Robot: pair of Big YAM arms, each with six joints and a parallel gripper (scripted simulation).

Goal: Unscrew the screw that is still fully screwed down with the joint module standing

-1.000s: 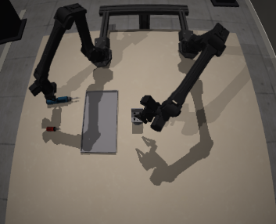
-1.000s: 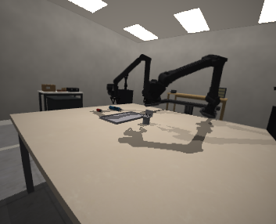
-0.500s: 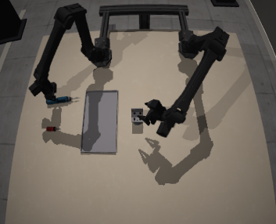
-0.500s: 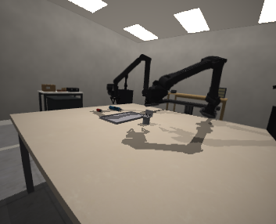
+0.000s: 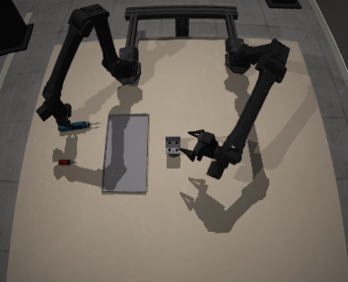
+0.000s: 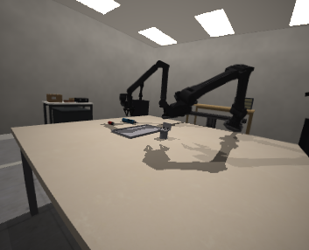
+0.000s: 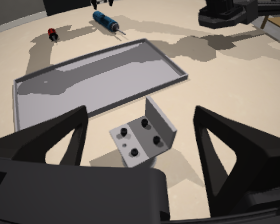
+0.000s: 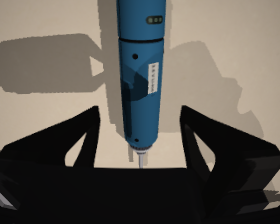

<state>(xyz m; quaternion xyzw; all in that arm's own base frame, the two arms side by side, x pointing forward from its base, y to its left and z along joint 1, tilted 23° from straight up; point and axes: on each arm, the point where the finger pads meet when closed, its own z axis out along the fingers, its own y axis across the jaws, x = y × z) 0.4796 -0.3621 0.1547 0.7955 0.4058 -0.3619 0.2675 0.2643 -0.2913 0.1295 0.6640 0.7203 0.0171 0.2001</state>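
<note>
My left gripper is now 12 cm above the grey bracket, 5 cm to the left of it and 4 cm past it. Round my left hand: joint module (17 cm below, 5 cm to the right, 4 cm behind); flat grey tray (29 cm to the right, 19 cm below, 6 cm behind); red-handled tool (60 cm to the right, 18 cm below, 3 cm behind).
</note>
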